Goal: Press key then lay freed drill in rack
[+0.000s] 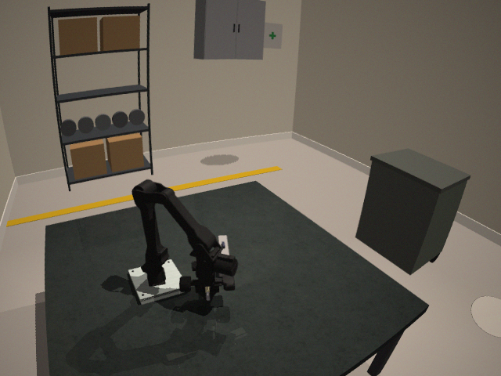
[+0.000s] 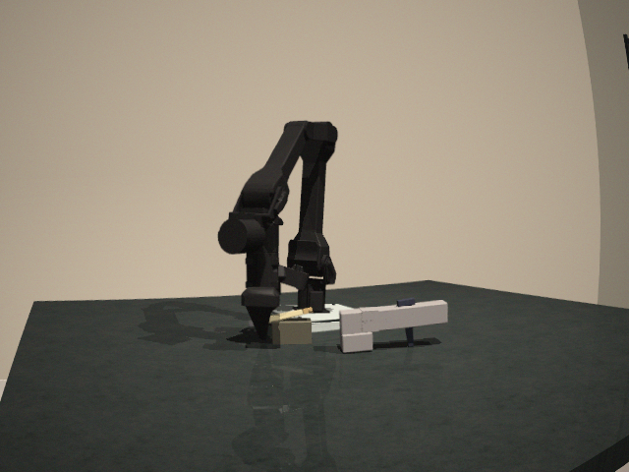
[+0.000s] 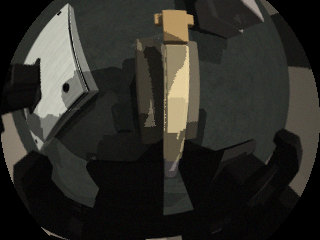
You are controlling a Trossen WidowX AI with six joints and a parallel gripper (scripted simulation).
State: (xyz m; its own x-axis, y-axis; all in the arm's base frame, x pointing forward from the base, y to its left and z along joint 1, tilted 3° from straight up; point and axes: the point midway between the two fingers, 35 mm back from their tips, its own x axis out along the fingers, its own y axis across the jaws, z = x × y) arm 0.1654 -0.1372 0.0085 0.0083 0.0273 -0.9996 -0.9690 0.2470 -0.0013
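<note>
Now: the drill 40 mm to the left of my gripper tip, 40 mm above it and 10 mm ahead of it. The rest, counted from my gripper tip: rack (50 mm to the left, 10 mm ahead, 10 mm above); housing (190 mm to the left, 120 mm ahead, 40 mm above); dark blue key (220 mm to the left, 130 mm ahead, 50 mm above).
</note>
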